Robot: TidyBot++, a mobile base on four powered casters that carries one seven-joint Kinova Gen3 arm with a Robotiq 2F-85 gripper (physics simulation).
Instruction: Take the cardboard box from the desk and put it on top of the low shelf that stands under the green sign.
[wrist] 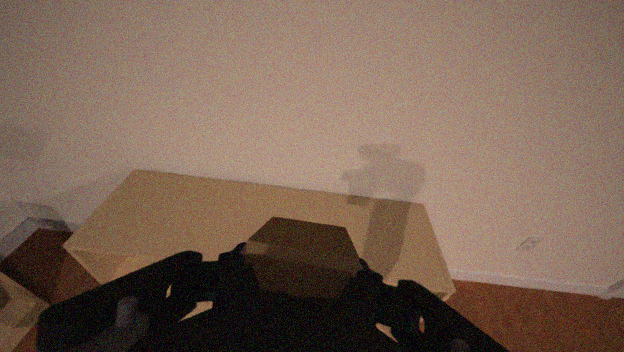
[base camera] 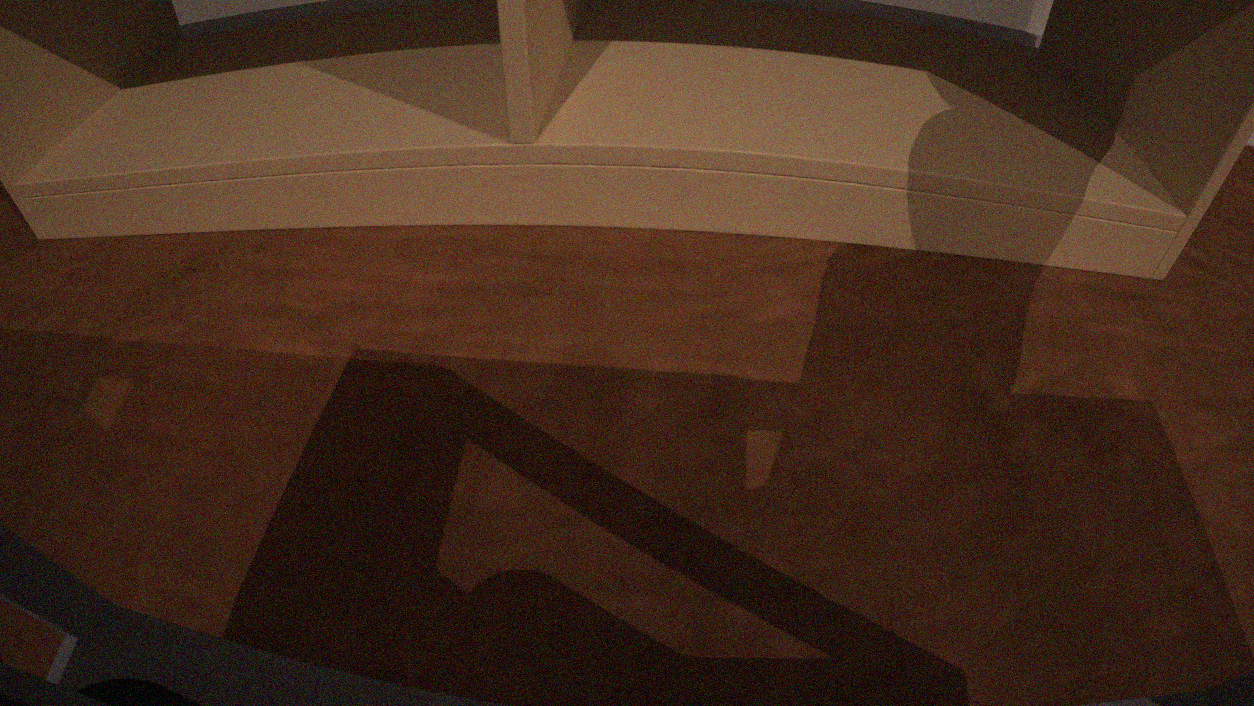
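Frame: origin at the arm's base, x ahead, y left, z up, level; centimetres.
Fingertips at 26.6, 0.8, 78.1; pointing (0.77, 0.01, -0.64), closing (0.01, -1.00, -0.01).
Observation:
A point is followed by its place in that frame, as x, y, z.
The cardboard box [wrist: 305, 257] {23.5, 0.6, 83.3} is brown and held between the fingers of my gripper [wrist: 301, 257] {26.6, 0.8, 78.1}, at the lower middle of the wrist view. The low shelf [base camera: 526, 197] {54.1, 12.4, -36.8} [wrist: 220, 210] {74.2, 32.4, 21.3} is pale wood. In the wrist view its top shows behind and around the box, against the wall; the gap between box and top cannot be judged exactly. In the base camera view its lower boards and a middle divider cross the upper part. The shadow of the arm falls on the right part of the shelf top and on the wall. The green sign and the desk do not show.
A pale wall [wrist: 310, 90] {94.5, 5.0, 62.2} rises behind the shelf, with an outlet [wrist: 528, 243] {95.9, -109.6, 0.7} at the right. Brown wooden floor [base camera: 526, 280] {47.6, 11.4, -39.7} [wrist: 540, 315] {79.9, -135.3, -39.6} lies in front of and beside the shelf. Another pale wooden piece [wrist: 20, 305] {48.9, 119.9, -31.7} shows at the lower left of the wrist view.

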